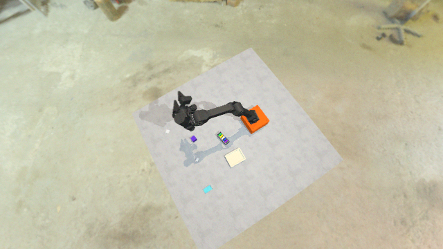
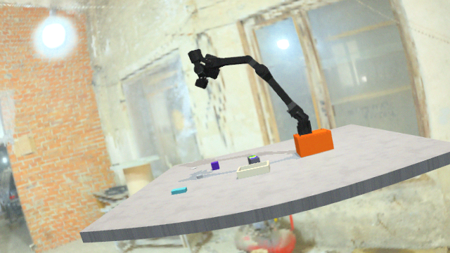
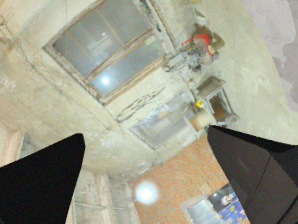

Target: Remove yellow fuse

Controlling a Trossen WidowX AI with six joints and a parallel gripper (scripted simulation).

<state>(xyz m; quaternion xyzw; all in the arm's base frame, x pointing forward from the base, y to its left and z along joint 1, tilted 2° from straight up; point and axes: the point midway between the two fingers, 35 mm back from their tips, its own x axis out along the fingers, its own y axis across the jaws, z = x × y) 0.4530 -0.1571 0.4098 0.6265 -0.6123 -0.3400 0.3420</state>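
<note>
Now: gripper tip 16 cm past the green fuse, 19 cm to the right of it and 49 cm above it. Also, from my gripper tip: white fuse (17 cm behind, 23 cm to the left, 49 cm below); then purple cube (5 cm ahead, 14 cm to the left, 49 cm below); then yellow fuse (16 cm behind, 21 cm to the left, 49 cm below).
</note>
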